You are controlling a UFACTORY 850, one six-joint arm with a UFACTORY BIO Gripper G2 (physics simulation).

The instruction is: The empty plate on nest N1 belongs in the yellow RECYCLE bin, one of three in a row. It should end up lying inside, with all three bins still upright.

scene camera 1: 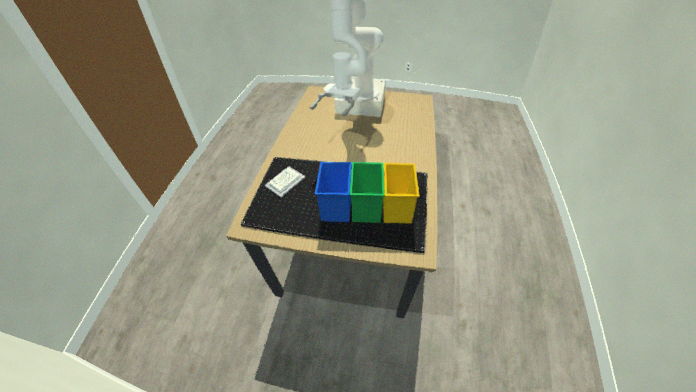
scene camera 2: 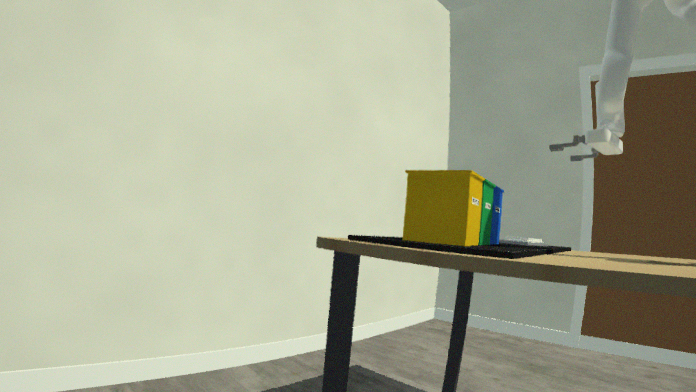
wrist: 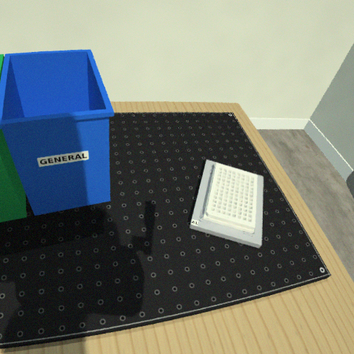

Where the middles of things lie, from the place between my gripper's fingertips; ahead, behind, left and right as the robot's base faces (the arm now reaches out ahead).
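Scene:
Distances counted from my hand: white plate [wrist: 231, 200] 28 cm below, 16 cm ahead, 20 cm to the right; grey nest [wrist: 217, 229] 30 cm below, 16 cm ahead, 20 cm to the right; blue bin [scene camera 1: 333, 184] 21 cm below, 28 cm ahead, 7 cm to the left; green bin [scene camera 1: 367, 179] a good way below, far ahead, a good way to the left.

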